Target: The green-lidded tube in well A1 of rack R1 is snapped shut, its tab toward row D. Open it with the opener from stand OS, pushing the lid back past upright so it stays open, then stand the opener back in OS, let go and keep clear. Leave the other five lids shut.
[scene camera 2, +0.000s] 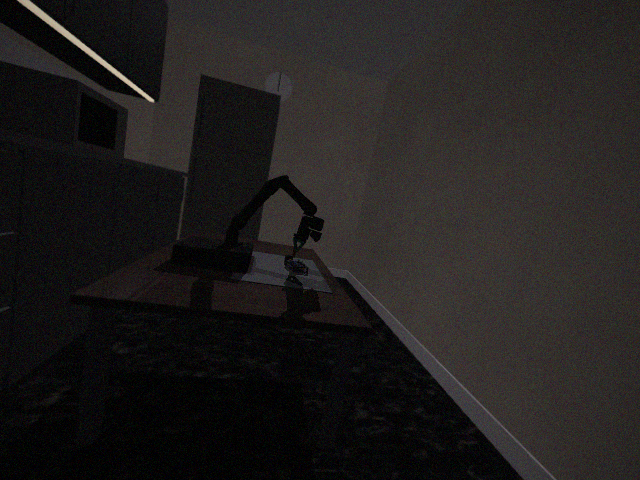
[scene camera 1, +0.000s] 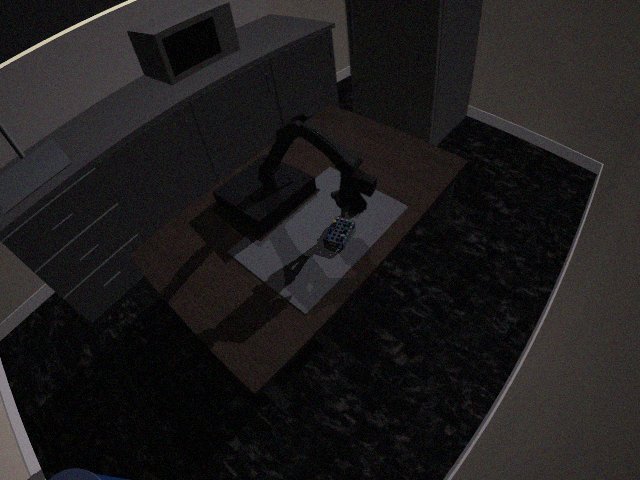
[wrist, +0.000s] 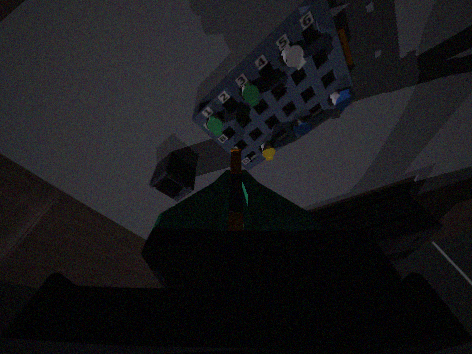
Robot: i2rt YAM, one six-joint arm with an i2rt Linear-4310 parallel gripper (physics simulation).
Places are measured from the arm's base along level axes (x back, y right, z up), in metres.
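Where they show: gripper, between the fingertips: (scene camera 2: 295, 251) (scene camera 1: 343, 211) (wrist: 236, 176); arm's base, origin of its link: (scene camera 2: 230, 245) (scene camera 1: 271, 188).
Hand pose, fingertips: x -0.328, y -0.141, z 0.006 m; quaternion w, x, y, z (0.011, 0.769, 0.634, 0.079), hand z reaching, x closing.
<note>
Things, the pixels of their centre, and the offset from my fingertips. Level surfaces: height alone.
- blue rack R1, middle of its body: (wrist: 276, 101) (scene camera 1: 338, 232) (scene camera 2: 297, 265) dz -0.063, dx -0.025, dy +0.051 m
- grey mat, height of its surface: dz -0.084 m
- A1, middle of its body: (wrist: 215, 124) dz -0.045, dx -0.024, dy -0.009 m
- thin orange-brown opener, middle of its body: (wrist: 236, 188) dz +0.006, dx +0.006, dy -0.002 m
- brown table, height of its surface: dz -0.087 m
The blue rack R1 (wrist: 337, 62) (scene camera 1: 338, 234) (scene camera 2: 297, 266) lies on the grey mat (scene camera 1: 382, 207). In the wrist view the green-lidded tube in A1 (wrist: 215, 126) sits at the rack's near left corner, and its lid looks flat and shut. My gripper (wrist: 236, 176) (scene camera 1: 347, 209) (scene camera 2: 295, 248) is shut on the thin orange-brown opener (wrist: 235, 164), held upright. The opener's tip hangs over the rack's near edge by rows C and D, a little right of A1. The dark cube stand OS (wrist: 175, 173) sits empty on the mat, left of the rack.
Five other tubes stand in the rack: green (wrist: 251, 95), white (wrist: 293, 56), two blue (wrist: 343, 97) (wrist: 303, 127) and yellow (wrist: 268, 153). The arm's dark base block (scene camera 1: 258, 198) sits behind the mat on the brown table (scene camera 1: 413, 154). The scene is very dim.
</note>
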